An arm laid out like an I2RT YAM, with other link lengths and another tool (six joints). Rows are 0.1 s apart.
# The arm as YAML. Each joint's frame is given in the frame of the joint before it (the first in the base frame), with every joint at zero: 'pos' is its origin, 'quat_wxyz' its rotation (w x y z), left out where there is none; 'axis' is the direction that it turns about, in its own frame. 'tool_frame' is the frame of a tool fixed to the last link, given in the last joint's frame.
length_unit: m
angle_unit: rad
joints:
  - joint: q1
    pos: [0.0, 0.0, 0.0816]
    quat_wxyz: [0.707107, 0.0, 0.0, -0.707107]
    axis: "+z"
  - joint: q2
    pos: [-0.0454, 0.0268, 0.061]
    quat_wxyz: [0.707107, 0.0, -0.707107, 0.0]
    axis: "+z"
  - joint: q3
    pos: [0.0, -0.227, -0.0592]
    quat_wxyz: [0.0, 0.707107, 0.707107, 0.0]
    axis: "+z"
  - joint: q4
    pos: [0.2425, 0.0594, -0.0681]
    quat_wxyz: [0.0, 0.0, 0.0, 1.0]
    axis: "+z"
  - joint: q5
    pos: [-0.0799, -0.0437, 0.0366]
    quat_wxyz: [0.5, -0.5, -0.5, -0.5]
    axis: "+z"
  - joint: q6
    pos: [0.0, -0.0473, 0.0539]
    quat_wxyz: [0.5, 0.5, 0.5, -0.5]
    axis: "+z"
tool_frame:
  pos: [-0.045, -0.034, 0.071]
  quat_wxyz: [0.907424, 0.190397, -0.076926, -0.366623]
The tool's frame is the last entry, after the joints.
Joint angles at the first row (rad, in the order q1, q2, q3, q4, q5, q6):
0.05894, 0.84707, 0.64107, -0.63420, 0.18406, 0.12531
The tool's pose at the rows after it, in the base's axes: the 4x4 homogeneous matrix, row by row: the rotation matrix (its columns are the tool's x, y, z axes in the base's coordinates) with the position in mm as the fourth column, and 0 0 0 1 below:
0.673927 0.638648 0.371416 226.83; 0.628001 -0.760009 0.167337 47.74; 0.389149 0.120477 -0.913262 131.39; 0 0 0 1
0.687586 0.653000 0.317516 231.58; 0.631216 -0.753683 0.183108 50.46; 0.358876 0.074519 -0.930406 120.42; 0 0 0 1
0.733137 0.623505 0.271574 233.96; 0.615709 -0.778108 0.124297 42.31; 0.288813 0.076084 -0.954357 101.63; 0 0 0 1
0.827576 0.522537 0.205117 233.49; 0.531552 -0.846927 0.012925 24.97; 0.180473 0.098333 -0.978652 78.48; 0 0 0 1
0.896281 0.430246 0.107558 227.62; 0.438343 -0.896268 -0.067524 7.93; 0.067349 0.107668 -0.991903 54.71; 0 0 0 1
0.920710 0.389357 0.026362 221.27; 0.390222 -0.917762 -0.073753 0.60; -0.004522 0.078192 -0.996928 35.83; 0 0 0 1
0.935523 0.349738 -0.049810 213.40; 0.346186 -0.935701 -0.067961 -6.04; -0.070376 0.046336 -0.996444 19.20; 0 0 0 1
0.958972 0.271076 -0.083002 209.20; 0.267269 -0.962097 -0.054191 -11.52; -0.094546 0.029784 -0.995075 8.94; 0 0 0 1
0.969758 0.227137 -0.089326 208.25; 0.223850 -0.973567 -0.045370 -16.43; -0.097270 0.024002 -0.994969 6.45; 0 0 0 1
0.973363 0.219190 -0.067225 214.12; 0.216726 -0.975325 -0.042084 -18.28; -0.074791 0.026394 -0.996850 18.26; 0 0 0 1
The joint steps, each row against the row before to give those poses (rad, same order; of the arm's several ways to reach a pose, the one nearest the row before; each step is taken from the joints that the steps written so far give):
-0.00002, 0.12357, 0.06866, -0.03550, 0.00419, 0.00190
0.00002, 0.08776, 0.01718, 0.01527, -0.01983, -0.00037
-0.00573, 0.07935, -0.01146, 0.03053, 0.05875, 0.00877
-0.01945, 0.10607, -0.00531, 0.01067, 0.12169, 0.06714
-0.03473, 0.11900, -0.00004, -0.00035, 0.08659, 0.05950
-0.03086, 0.09615, 0.00002, 0.00874, 0.00955, 0.02255
-0.03397, 0.08658, 0.00000, 0.00687, 0.00076, 0.01524
-0.03510, 0.05303, 0.00002, 0.00076, -0.00039, 0.05454
-0.02824, 0.01332, 0.00072, -0.00037, -0.00305, 0.01944
-0.00838, -0.03319, 0.02710, -0.03817, -0.00572, -0.00036

